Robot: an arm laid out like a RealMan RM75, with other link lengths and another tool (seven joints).
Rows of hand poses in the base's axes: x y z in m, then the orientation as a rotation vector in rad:
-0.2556, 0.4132, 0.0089, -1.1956, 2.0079, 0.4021
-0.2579, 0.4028, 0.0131, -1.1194, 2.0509, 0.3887
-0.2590, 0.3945, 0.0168, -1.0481, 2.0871, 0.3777
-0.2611, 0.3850, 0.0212, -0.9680, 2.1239, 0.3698
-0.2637, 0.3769, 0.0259, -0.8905, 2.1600, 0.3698
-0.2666, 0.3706, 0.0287, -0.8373, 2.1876, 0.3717
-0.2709, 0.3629, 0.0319, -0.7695, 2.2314, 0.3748
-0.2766, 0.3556, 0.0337, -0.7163, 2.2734, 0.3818
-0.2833, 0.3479, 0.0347, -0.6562, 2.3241, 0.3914
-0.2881, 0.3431, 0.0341, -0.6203, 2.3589, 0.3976
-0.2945, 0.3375, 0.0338, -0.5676, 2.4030, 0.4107
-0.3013, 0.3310, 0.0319, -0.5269, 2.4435, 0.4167
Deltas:
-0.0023, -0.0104, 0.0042, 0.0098, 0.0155, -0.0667
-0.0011, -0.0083, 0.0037, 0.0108, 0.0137, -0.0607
-0.0021, -0.0095, 0.0044, 0.0152, 0.0160, -0.0657
-0.0026, -0.0081, 0.0047, 0.0183, 0.0209, -0.0609
-0.0029, -0.0063, 0.0028, 0.0122, 0.0187, -0.0414
-0.0043, -0.0077, 0.0032, 0.0124, 0.0332, -0.0534
-0.0057, -0.0073, 0.0018, 0.0095, 0.0356, -0.0408
-0.0067, -0.0077, 0.0010, 0.0102, 0.0450, -0.0451
-0.0048, -0.0048, -0.0006, 0.0047, 0.0318, -0.0267
-0.0064, -0.0056, -0.0003, 0.0110, 0.0422, -0.0369
-0.0068, -0.0065, -0.0019, 0.0036, 0.0381, -0.0292

